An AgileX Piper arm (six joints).
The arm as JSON. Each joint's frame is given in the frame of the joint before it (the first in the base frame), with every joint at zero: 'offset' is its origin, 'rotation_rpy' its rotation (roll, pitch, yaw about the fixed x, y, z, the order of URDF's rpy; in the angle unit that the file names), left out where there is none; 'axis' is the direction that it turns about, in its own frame. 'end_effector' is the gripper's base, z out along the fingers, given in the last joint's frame.
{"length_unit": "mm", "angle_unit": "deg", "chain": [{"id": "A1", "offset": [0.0, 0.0, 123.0], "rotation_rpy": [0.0, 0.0, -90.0], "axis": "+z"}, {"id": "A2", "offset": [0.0, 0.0, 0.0], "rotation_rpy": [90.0, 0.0, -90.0], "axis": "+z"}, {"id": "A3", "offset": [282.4, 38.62, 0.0], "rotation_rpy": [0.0, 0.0, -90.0], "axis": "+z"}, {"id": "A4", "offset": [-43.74, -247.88, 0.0], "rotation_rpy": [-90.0, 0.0, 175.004], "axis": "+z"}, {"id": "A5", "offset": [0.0, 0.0, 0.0], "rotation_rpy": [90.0, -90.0, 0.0], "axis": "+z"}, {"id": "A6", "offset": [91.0, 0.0, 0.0], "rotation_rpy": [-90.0, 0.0, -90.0], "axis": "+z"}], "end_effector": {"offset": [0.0, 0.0, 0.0], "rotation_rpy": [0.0, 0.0, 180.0]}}
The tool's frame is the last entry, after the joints.
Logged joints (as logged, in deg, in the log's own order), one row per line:
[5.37 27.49 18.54 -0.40 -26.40 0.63]
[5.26 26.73 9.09 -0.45 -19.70 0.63]
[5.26 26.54 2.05 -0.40 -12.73 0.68]
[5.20 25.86 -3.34 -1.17 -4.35 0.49]
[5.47 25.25 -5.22 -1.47 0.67 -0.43]
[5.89 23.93 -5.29 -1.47 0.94 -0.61]
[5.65 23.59 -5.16 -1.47 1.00 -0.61]
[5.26 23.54 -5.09 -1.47 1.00 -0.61]
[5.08 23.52 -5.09 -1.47 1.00 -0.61]
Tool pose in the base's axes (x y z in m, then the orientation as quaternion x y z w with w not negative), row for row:
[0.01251 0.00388 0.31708 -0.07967 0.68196 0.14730 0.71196]
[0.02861 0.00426 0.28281 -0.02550 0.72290 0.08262 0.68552]
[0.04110 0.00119 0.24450 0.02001 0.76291 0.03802 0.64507]
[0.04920 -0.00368 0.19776 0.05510 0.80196 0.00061 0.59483]
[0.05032 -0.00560 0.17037 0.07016 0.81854 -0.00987 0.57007]
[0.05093 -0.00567 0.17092 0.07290 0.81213 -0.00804 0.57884]
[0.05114 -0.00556 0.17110 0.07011 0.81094 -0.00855 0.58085]
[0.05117 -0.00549 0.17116 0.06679 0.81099 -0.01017 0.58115]
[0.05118 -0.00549 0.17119 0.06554 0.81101 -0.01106 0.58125]
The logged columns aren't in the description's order. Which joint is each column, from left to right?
Columns, left to right: A6, A5, A1, A4, A3, A2.
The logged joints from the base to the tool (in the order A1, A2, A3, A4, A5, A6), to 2 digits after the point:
[18.54 0.63 -26.40 -0.40 27.49 5.37]
[9.09 0.63 -19.70 -0.45 26.73 5.26]
[2.05 0.68 -12.73 -0.40 26.54 5.26]
[-3.34 0.49 -4.35 -1.17 25.86 5.20]
[-5.22 -0.43 0.67 -1.47 25.25 5.47]
[-5.29 -0.61 0.94 -1.47 23.93 5.89]
[-5.16 -0.61 1.00 -1.47 23.59 5.65]
[-5.09 -0.61 1.00 -1.47 23.54 5.26]
[-5.09 -0.61 1.00 -1.47 23.52 5.08]

